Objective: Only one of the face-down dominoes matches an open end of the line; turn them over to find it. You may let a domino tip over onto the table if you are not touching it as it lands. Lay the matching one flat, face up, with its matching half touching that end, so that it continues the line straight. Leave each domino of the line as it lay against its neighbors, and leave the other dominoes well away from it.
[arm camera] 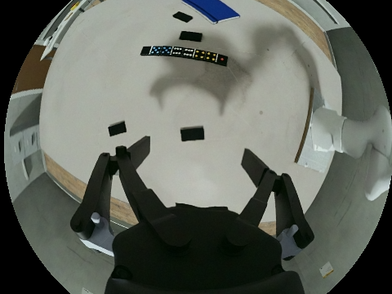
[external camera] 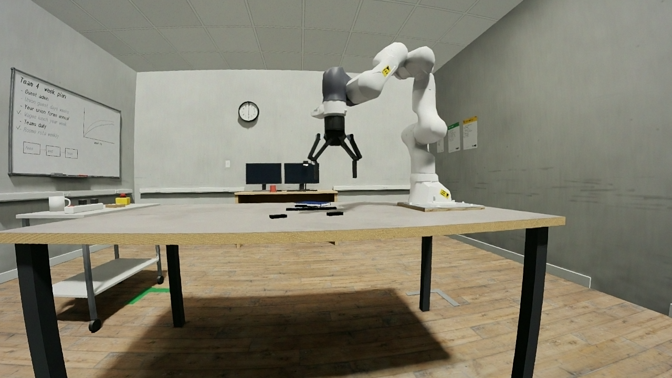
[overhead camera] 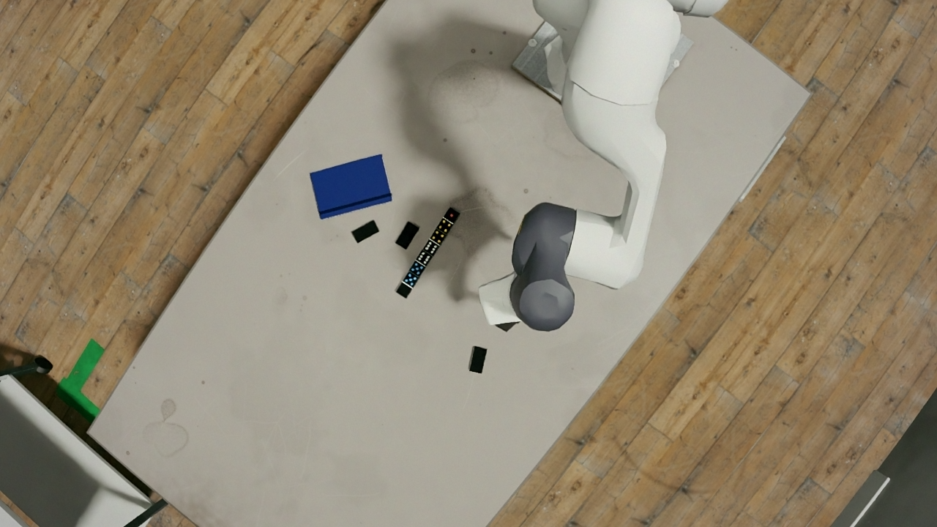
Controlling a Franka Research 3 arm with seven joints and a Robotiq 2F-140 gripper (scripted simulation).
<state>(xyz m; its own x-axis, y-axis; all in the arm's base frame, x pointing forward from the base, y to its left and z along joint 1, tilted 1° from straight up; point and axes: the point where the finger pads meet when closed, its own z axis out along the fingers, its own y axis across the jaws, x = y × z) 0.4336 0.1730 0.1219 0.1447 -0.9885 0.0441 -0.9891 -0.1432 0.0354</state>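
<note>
Right now the domino is 140 mm below my hand. The rest, counted from my hand: blue book: 80 mm ahead, 420 mm to the right, 140 mm below.
</note>
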